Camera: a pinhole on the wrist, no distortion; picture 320 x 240 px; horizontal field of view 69.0 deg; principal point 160.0 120.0 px. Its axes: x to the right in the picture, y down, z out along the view. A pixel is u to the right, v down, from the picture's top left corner.
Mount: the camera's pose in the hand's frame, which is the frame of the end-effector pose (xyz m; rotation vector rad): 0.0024 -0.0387 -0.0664 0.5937 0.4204 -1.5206
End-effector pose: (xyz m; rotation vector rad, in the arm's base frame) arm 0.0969 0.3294 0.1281 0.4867 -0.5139 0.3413
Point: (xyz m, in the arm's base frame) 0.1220 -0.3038 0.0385
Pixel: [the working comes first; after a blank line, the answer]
In the camera's frame: 0.2283 -0.0932 0.5872

250.5 83.1
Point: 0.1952 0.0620 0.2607
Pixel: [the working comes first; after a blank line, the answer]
In the camera's frame: -0.0170 0.1337 0.3100

147.2 220.4
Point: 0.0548 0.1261 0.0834
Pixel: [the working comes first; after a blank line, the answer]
In the camera's frame: 0.0072 -0.0777 0.2101

167.9 33.9
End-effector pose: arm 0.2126 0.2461 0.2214 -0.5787 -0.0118 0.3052
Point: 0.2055 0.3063 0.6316
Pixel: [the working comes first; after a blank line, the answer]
In the camera's frame: -0.1611 0.0278 0.4336

73.5 134.9
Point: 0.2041 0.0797 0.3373
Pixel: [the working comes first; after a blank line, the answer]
In the camera's frame: 0.0758 -0.0521 0.1589

271.0 43.6
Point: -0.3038 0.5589 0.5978
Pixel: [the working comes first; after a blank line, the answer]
In the camera's frame: -0.5535 -0.3820 0.3839

outside the picture
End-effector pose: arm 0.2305 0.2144 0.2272 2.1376 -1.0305 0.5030
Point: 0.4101 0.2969 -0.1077
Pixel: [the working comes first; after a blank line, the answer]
In the camera's frame: 0.0767 -0.0995 0.3747

207.6 58.2
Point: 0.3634 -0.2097 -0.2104
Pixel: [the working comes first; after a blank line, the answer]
In the camera's frame: -0.3554 0.1071 0.5747

16.1 163.4
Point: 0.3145 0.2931 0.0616
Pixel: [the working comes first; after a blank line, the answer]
In the camera's frame: 0.0286 -0.0727 0.1882

195.4 30.1
